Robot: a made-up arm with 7 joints. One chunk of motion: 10 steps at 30 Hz.
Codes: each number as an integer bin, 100 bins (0 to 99) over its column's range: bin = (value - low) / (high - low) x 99, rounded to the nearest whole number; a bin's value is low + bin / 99 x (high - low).
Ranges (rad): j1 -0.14..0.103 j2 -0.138..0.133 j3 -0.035..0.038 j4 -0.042..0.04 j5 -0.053..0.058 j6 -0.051..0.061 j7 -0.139..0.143
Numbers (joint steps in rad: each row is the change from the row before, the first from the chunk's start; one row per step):
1: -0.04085 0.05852 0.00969 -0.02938 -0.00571 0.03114 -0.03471
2: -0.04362 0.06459 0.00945 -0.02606 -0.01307 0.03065 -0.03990
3: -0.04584 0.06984 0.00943 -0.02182 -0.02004 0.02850 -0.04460
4: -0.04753 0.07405 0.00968 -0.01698 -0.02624 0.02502 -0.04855
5: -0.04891 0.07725 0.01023 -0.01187 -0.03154 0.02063 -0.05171
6: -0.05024 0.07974 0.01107 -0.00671 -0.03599 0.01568 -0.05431
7: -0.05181 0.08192 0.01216 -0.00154 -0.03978 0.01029 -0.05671
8: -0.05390 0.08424 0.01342 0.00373 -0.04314 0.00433 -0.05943
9: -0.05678 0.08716 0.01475 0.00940 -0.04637 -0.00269 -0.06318
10: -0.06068 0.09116 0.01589 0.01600 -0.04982 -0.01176 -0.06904
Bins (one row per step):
1: 40 72 61 15 42 73 37
2: 39 74 60 19 36 72 35
3: 38 76 60 24 29 70 33
4: 38 77 61 30 24 67 32
5: 37 79 61 36 19 63 31
6: 37 80 62 43 15 59 30
7: 36 80 64 49 12 54 29
8: 35 81 66 55 9 49 28
9: 34 82 67 62 6 43 27
10: 32 84 69 70 3 35 25

